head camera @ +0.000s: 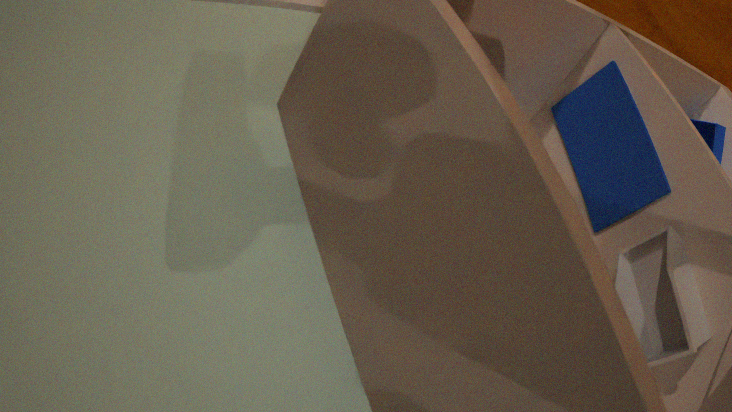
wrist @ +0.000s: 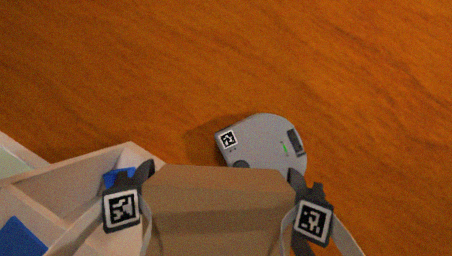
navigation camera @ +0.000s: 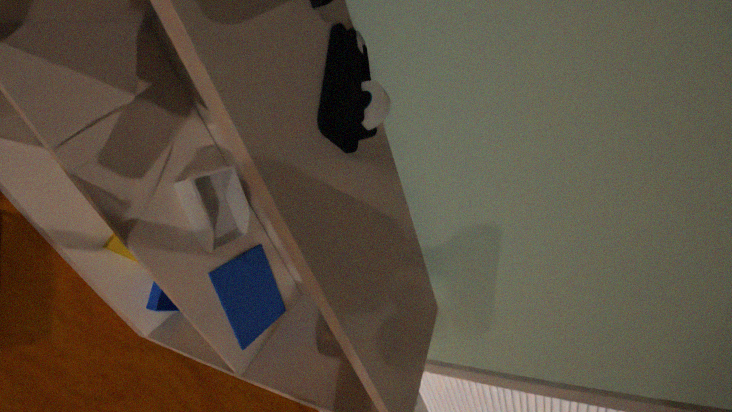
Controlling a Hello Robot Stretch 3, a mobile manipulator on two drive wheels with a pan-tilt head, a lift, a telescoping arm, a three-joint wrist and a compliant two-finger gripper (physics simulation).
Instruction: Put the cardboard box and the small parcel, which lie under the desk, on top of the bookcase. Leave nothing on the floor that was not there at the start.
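Places are measured from the robot's base along level axes (x ahead, y left, z up), in centimetres.
Where they show: gripper, fingertip midpoint: (wrist: 220,182); robot's base at its link origin: (wrist: 240,160).
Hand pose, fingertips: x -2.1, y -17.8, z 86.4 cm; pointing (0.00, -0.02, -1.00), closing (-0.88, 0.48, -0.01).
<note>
Each offset is from my fingertips to the top centre of the thing. "*": to the spot under its first point. Level surfaces: height alone.
My gripper (wrist: 220,182) is shut on the brown cardboard box {dx +0.9, dy +1.6, dz +4.7 cm} (wrist: 215,215), one finger at each side, at the bottom of the wrist view. The bookcase {* dx +38.3, dy +19.7, dz +19.6 cm} (head camera: 435,255) (navigation camera: 353,245) fills much of the head and navigation views, its broad brown top board beside the green wall. In the wrist view, part of the bookcase (wrist: 65,185) shows at the lower left, left of the held box; the gap between them cannot be judged. The gripper and box do not show in the head and navigation views. The small parcel and the desk do not show in these views.
A black object with a white round part {dx +32.1, dy +41.1, dz +26.6 cm} (navigation camera: 344,92) is on the bookcase top. A blue panel {dx +47.8, dy +7.5, dz -21.2 cm} (head camera: 612,145) (navigation camera: 247,296), a white open box {* dx +42.6, dy +28.0, dz -18.6 cm} (head camera: 630,291) (navigation camera: 233,209) and a yellow block {dx +40.9, dy +21.2, dz -71.9 cm} (navigation camera: 120,248) are in the shelves. My grey base (wrist: 265,140) stands on the wooden floor {dz -86.4 cm} (wrist: 300,60).
</note>
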